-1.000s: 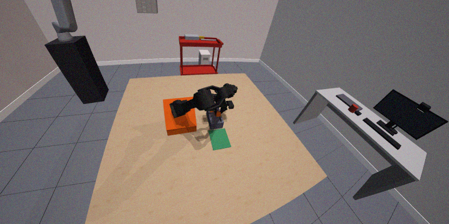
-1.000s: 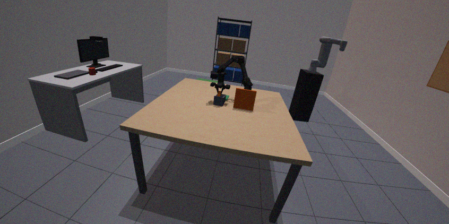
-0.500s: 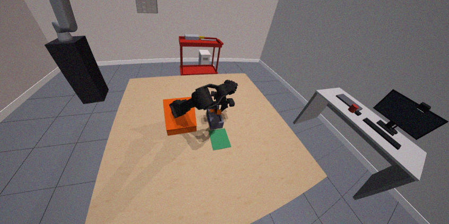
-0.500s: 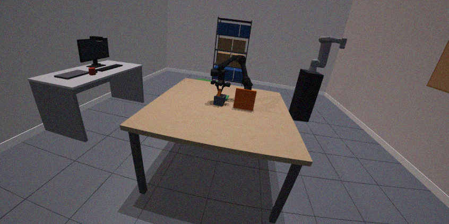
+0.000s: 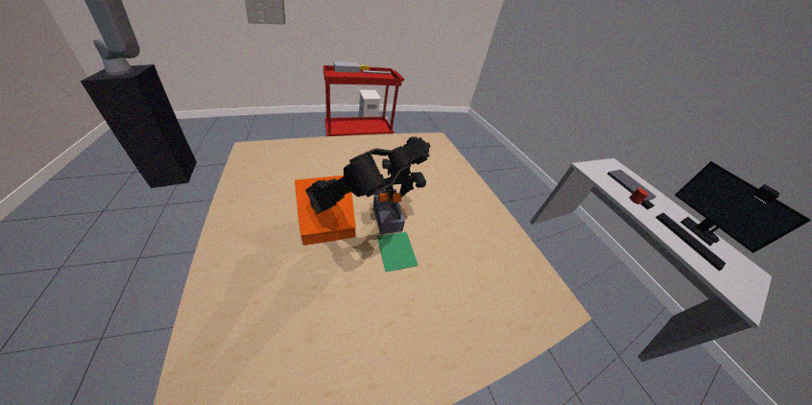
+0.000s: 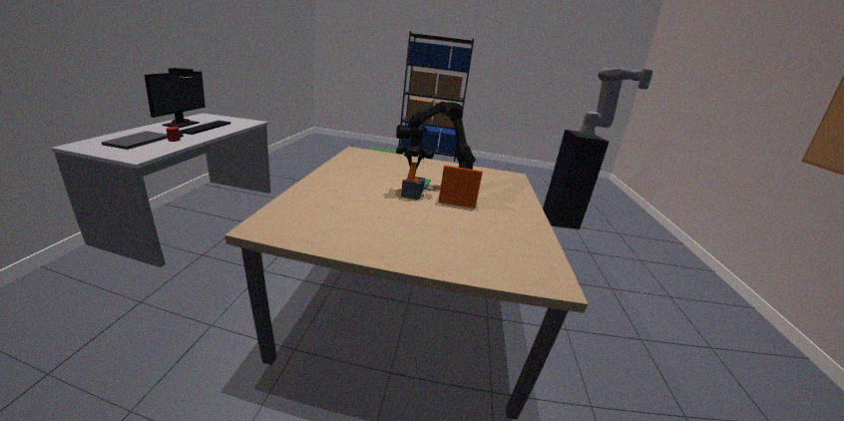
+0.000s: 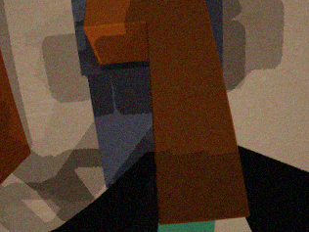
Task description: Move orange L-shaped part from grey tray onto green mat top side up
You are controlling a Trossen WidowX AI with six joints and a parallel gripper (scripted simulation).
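Right now my gripper tip is 150 mm above the green mat, 140 mm to the left of it and 30 mm past it. Round my gripper tip: orange L-shaped part 40 mm to the left, 30 mm below, 10 mm behind.
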